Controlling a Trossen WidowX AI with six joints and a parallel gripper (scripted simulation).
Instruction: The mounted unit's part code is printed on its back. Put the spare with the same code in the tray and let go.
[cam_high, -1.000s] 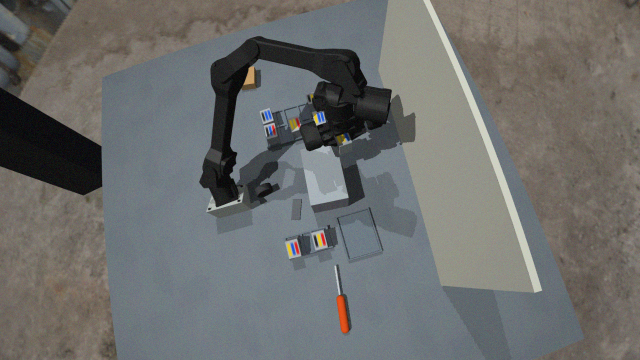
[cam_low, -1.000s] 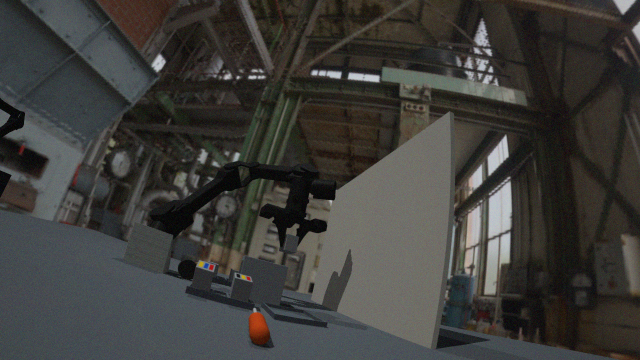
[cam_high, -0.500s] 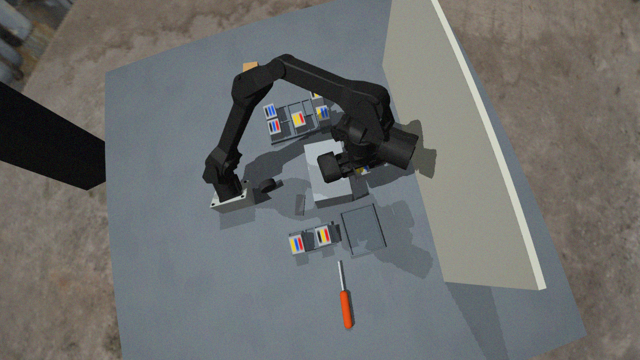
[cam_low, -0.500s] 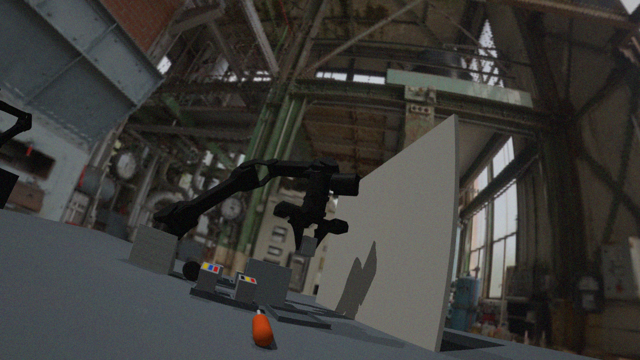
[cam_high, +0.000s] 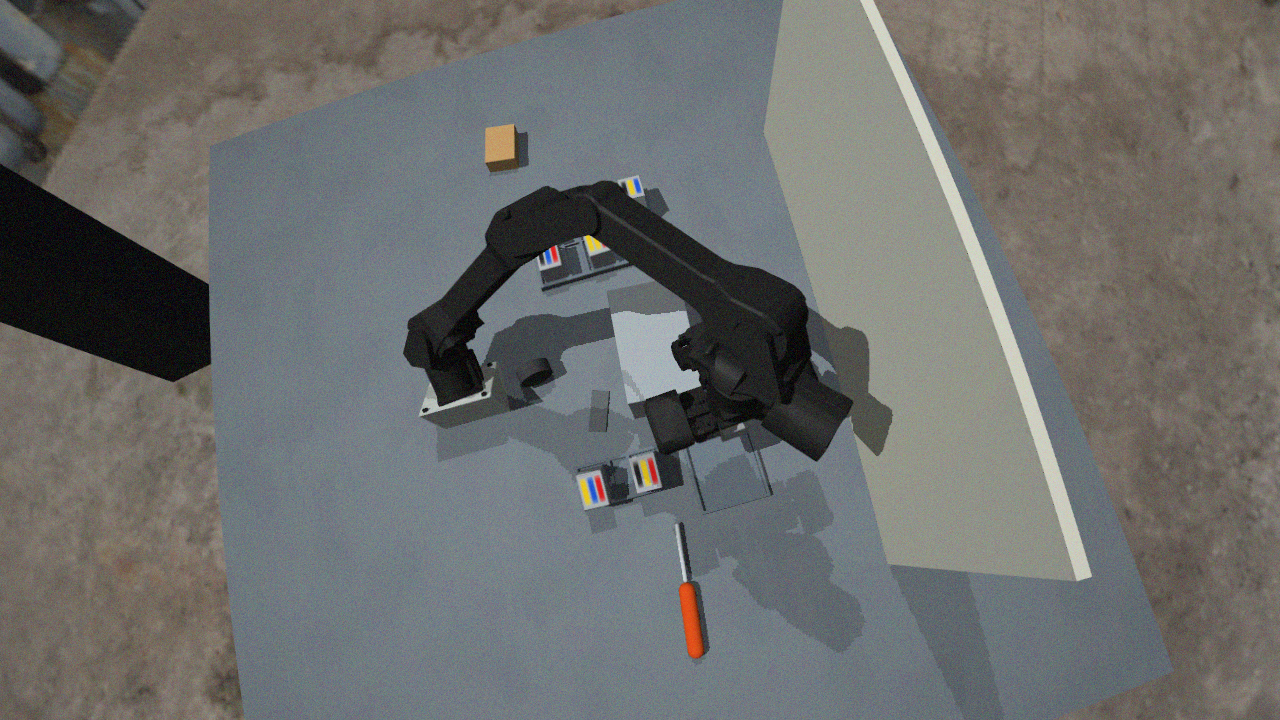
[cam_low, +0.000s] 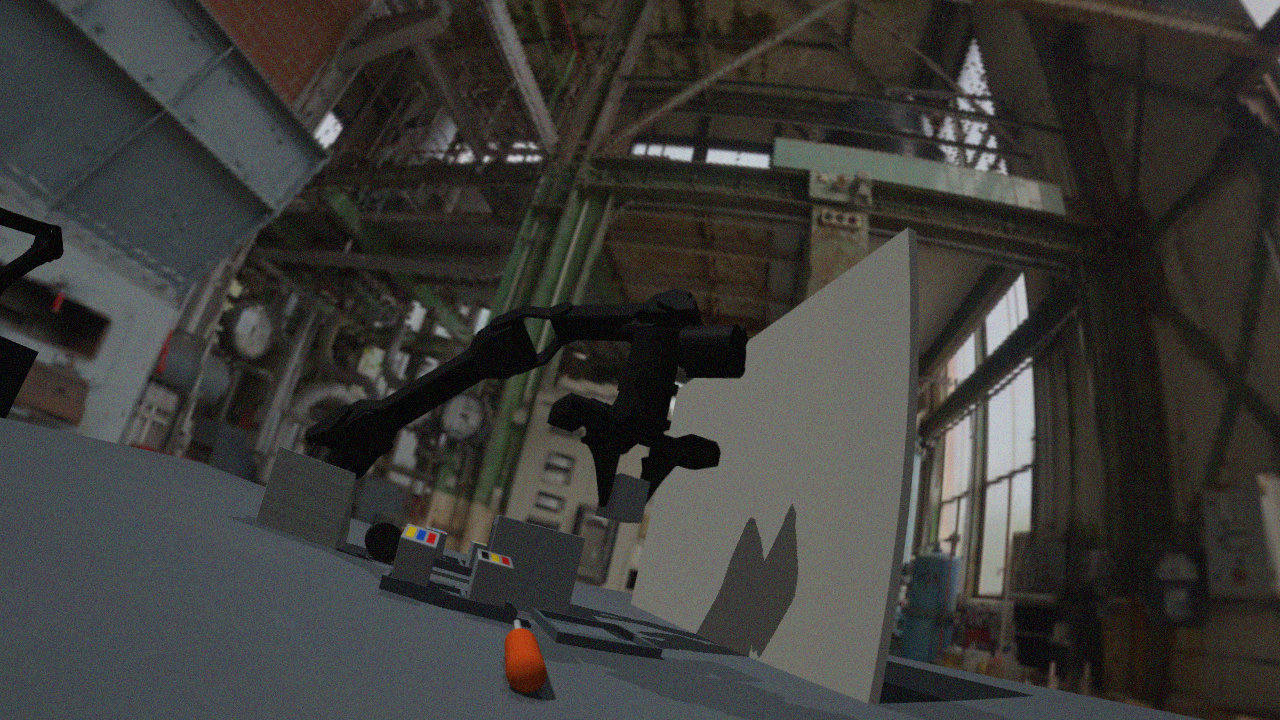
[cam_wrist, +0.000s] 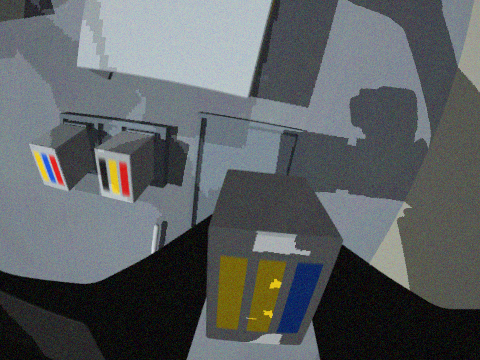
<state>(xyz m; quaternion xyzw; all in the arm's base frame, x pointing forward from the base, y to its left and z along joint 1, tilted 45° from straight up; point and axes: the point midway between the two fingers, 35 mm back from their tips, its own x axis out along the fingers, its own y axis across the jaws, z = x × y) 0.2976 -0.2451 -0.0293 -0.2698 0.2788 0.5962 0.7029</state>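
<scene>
Right now the shallow grey tray is 130 mm below my gripper tip, 30 mm to the right of it and 20 mm behind it. Also, from my gripper tip: pale grey block (150 mm to the left, 80 mm below, 40 mm behind); tall beige panel (210 mm ahead, 90 mm to the left, 90 mm above).
</scene>
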